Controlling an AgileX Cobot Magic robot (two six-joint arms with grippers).
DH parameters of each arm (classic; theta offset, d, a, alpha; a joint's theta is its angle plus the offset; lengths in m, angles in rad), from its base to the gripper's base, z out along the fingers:
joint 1: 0 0.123 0 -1.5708
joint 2: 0.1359 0 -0.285 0
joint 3: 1.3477 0 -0.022 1.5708
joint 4: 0 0.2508 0 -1.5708
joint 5: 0 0 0.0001 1.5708
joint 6: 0 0.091 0 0
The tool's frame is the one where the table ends.
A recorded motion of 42 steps. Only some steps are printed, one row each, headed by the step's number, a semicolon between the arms.
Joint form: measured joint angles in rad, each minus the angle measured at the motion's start. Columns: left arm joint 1, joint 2, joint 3, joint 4, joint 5, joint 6; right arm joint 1, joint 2, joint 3, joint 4, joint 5, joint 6.
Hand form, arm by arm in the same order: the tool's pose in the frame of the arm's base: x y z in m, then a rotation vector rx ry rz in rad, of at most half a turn. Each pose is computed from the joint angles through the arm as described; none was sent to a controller.
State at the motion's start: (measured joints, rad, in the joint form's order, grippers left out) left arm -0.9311 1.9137 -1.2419 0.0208 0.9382 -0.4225; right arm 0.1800 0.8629 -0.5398 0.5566 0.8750 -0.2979
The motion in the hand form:
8: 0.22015 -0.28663 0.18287 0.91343 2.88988 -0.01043; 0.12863 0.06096 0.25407 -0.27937 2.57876 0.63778
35: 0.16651 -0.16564 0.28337 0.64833 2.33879 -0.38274; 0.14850 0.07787 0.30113 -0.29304 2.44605 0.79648
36: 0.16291 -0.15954 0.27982 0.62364 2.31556 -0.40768; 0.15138 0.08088 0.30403 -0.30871 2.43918 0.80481
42: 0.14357 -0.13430 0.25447 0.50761 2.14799 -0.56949; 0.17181 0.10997 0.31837 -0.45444 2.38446 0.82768
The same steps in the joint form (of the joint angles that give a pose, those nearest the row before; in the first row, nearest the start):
8: 0.0004 -0.0264 -0.0362 0.0516 0.0177 0.0650; -0.0001 0.0000 0.0000 0.0002 0.0004 -0.0001
35: 0.1124 -0.7406 0.4365 0.1566 -0.3863 0.0294; 0.0316 0.0594 -0.1733 0.1281 0.0202 -0.0148
36: 0.1222 -0.7712 0.4799 0.1552 -0.4324 0.0203; 0.0450 0.0738 -0.1896 0.1330 0.0161 -0.0178
42: 0.1648 -0.9094 0.7256 0.1495 -0.7564 -0.0307; 0.1803 0.1872 -0.2963 0.1319 -0.0543 -0.0356

